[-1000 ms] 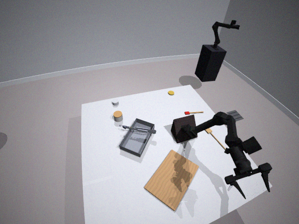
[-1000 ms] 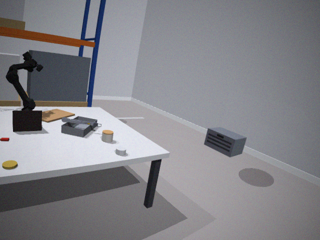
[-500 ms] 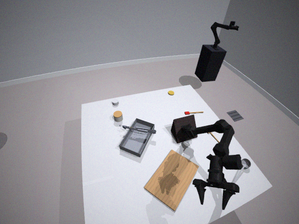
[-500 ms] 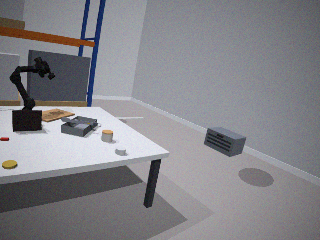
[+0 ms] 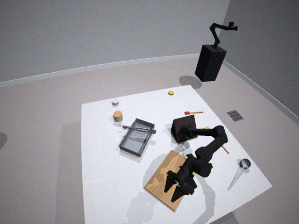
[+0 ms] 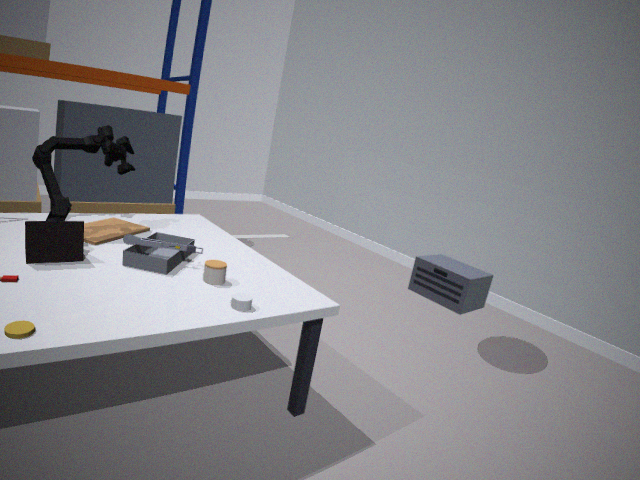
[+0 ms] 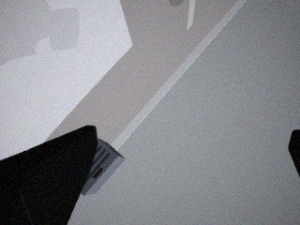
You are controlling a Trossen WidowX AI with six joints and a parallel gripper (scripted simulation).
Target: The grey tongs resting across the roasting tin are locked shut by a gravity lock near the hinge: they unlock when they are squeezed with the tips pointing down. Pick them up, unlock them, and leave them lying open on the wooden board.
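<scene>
Right now the grey roasting tin is 53 cm to the right of my gripper tip, 28 cm below it and 4 cm ahead of it. Also, from my gripper tip: yellow disc (105 cm to the right, 44 cm behind, 30 cm below); then wooden board (30 cm below, 16 cm to the right, 14 cm behind); then red spatula (71 cm to the right, 54 cm behind, 30 cm below).
</scene>
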